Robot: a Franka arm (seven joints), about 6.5 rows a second.
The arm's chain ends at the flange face. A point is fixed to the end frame.
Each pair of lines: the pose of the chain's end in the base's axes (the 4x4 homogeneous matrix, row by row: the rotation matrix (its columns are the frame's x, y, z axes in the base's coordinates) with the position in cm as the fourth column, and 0 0 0 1 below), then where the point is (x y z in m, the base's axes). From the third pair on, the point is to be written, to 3 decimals.
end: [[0.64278 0.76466 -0.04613 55.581], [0.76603 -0.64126 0.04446 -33.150], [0.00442 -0.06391 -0.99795 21.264], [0 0 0 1]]
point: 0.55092 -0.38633 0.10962
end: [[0.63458 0.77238 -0.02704 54.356], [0.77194 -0.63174 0.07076 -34.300], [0.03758 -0.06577 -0.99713 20.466], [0 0 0 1]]
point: 0.54125 -0.39509 0.10014
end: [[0.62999 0.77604 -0.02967 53.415], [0.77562 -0.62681 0.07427 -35.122], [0.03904 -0.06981 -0.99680 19.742], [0 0 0 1]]
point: 0.532 -0.403 0.093
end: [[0.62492 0.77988 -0.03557 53.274], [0.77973 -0.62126 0.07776 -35.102], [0.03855 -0.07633 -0.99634 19.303], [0 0 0 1]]
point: 0.530 -0.402 0.088
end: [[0.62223 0.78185 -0.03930 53.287], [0.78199 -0.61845 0.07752 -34.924], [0.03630 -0.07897 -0.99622 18.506], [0 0 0 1]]
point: 0.530 -0.401 0.080
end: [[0.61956 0.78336 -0.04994 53.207], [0.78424 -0.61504 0.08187 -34.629], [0.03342 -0.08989 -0.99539 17.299], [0 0 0 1]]
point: 0.529 -0.397 0.068
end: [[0.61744 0.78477 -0.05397 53.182], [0.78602 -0.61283 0.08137 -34.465], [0.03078 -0.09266 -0.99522 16.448], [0 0 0 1]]
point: 0.528 -0.396 0.059
